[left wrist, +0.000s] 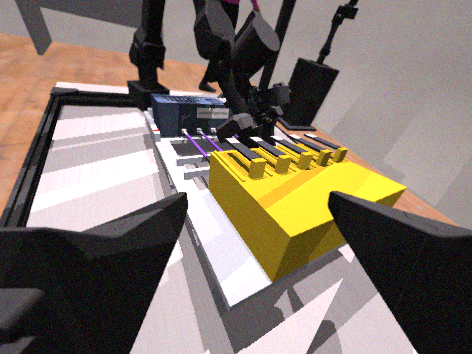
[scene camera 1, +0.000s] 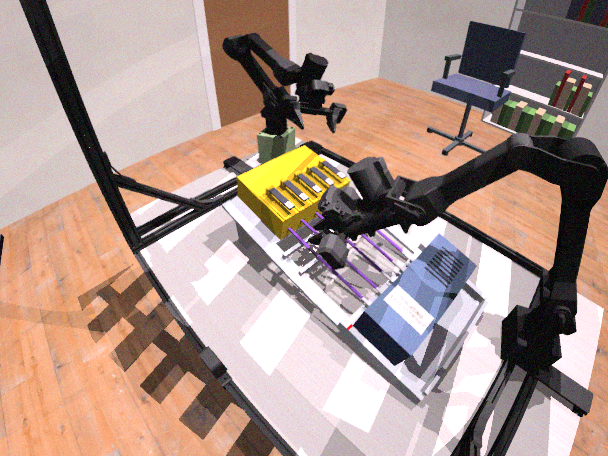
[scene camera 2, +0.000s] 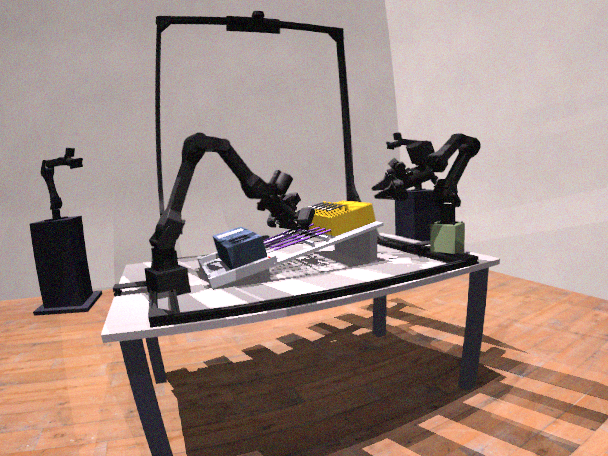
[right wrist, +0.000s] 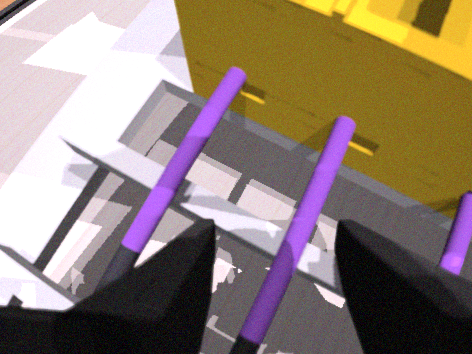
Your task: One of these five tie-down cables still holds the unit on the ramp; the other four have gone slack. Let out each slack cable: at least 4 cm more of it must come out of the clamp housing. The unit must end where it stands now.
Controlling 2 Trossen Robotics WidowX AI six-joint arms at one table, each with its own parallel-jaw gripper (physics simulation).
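The yellow clamp housing (scene camera 1: 265,175) (scene camera 2: 357,216) (left wrist: 250,222) (right wrist: 300,60) stands at the ramp's upper end, with five dark levers on top. The blue unit (scene camera 1: 425,287) (scene camera 2: 241,248) (left wrist: 169,116) rests at the lower end. Purple cables run between them. In the right wrist view, the outermost cable (right wrist: 190,150) is left of my right gripper (right wrist: 275,233), which is partly open. The second cable (right wrist: 306,210) passes between its spread fingers, ungripped; a third cable (right wrist: 459,235) shows at the right edge. My left gripper (scene camera 1: 317,128) (scene camera 2: 376,192) (left wrist: 257,198) is wide open and empty, behind the housing. Cable slack is hard to judge.
The white ramp (scene camera 1: 310,292) (left wrist: 215,250) has crossbars and openings below the cables. A black frame surrounds the table, with an upright post (scene camera 1: 85,120) at the left in scene camera 1. The left arm stands on a green block (scene camera 1: 276,143) (scene camera 2: 447,238).
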